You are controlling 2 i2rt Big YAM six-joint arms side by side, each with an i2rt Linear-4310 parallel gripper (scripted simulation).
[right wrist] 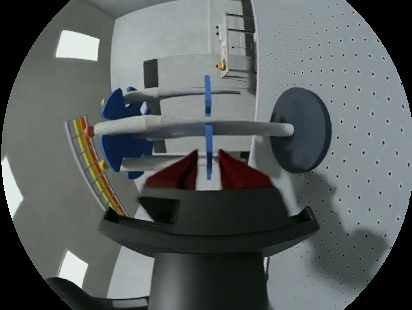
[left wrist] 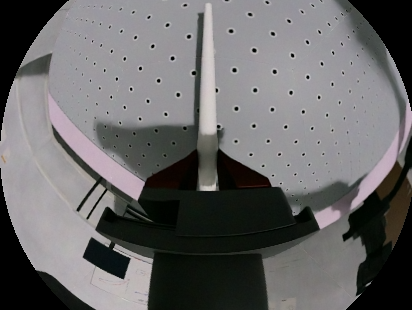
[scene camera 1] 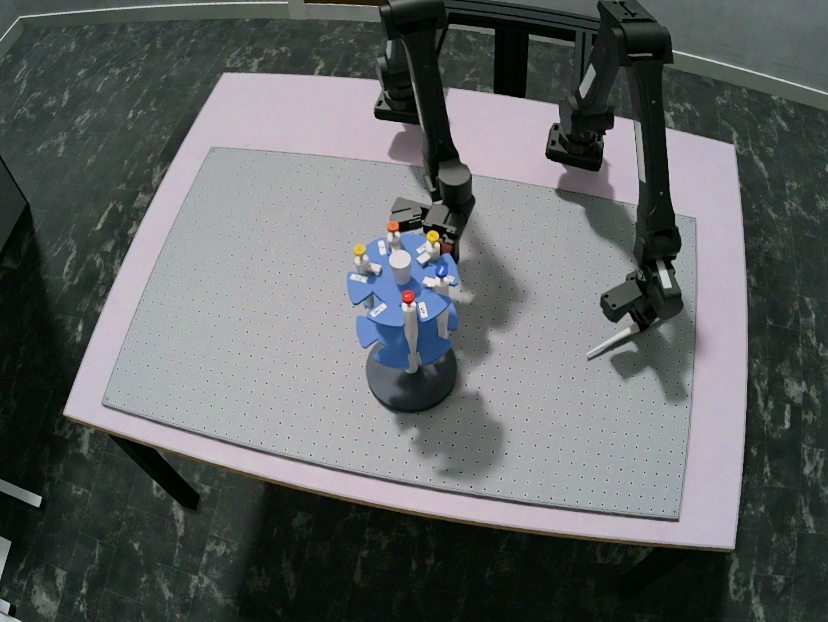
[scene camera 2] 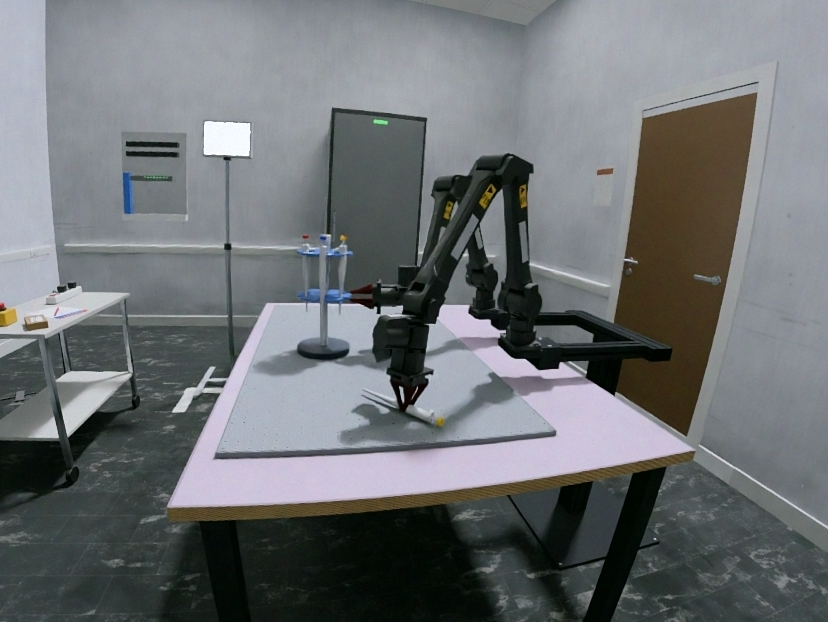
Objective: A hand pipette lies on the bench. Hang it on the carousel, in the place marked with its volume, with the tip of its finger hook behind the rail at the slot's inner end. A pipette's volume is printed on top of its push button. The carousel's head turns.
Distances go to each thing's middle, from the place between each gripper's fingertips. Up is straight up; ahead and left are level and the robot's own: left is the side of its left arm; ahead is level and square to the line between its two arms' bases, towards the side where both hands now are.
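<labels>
The red-button pipette (scene camera 1: 409,312) is 8 cm above my right hand (scene camera 2: 349,296), 13 cm ahead of it and 3 cm to the left of it. Then there is the orange-button pipette (right wrist: 144,123), which I see 5 cm ahead of my right hand, 2 cm to the right of it and 8 cm above it.
Counted from my left hand (scene camera 2: 405,409), the orange-button pipette is 190 mm ahead of it, 430 mm to the right of it and 250 mm above it. The red-button pipette is 280 mm ahead of my left hand, 250 mm above it and 380 mm to the right of it.
</labels>
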